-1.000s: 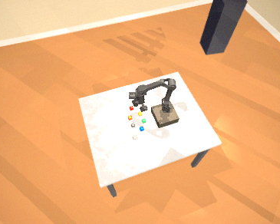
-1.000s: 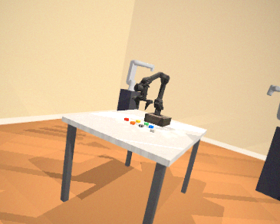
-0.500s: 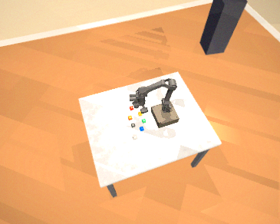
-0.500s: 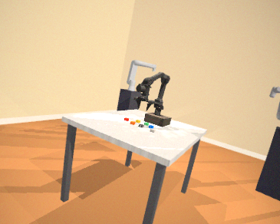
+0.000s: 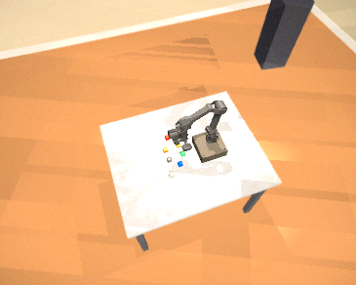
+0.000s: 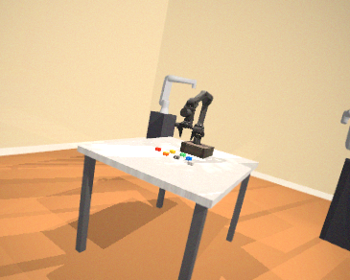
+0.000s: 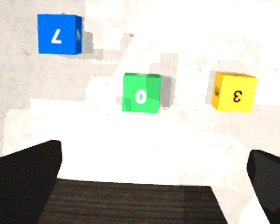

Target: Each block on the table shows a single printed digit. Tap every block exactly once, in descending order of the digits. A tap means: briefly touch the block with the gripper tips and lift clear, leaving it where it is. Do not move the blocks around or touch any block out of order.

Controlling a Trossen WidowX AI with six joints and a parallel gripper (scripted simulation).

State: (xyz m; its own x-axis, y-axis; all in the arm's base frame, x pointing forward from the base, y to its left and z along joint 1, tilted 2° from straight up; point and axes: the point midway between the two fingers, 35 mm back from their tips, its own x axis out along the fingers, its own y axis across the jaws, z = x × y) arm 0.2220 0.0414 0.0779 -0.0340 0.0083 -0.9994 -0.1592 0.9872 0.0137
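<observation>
Now: the blue block 3 cm ahead of my gripper tip, 8 cm to the left of it and 11 cm below it. Round my gripper tip: yellow block (2 cm ahead, 8 cm to the right, 11 cm below); orange block (12 cm ahead, 5 cm to the right, 11 cm below); green block (1 cm to the left, 11 cm below).
</observation>
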